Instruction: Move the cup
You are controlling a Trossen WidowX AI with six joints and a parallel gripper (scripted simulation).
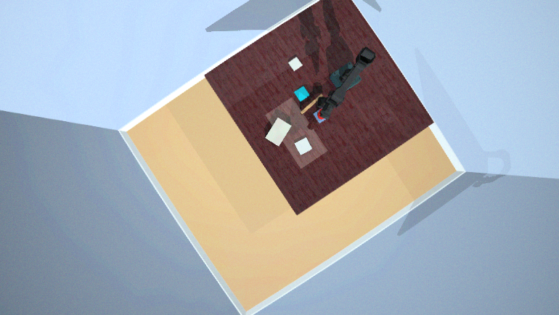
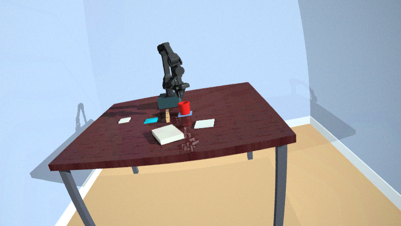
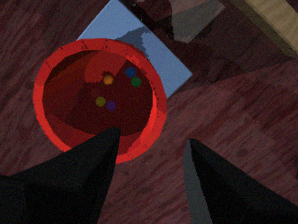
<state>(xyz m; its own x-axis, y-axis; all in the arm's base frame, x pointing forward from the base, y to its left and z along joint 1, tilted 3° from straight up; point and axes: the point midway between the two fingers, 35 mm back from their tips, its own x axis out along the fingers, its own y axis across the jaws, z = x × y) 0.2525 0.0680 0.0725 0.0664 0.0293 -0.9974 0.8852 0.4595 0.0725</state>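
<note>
My gripper tip is now 6 cm above the red cup, 3 cm short of it and 1 cm to the right of it. The rest, counted from my gripper tip: wooden stick: 10 cm to the right, 10 cm below, 3 cm ahead; cyan pad: 21 cm to the right, 11 cm below, 3 cm ahead; blue pad: 11 cm below, 3 cm ahead, 1 cm to the left.
</note>
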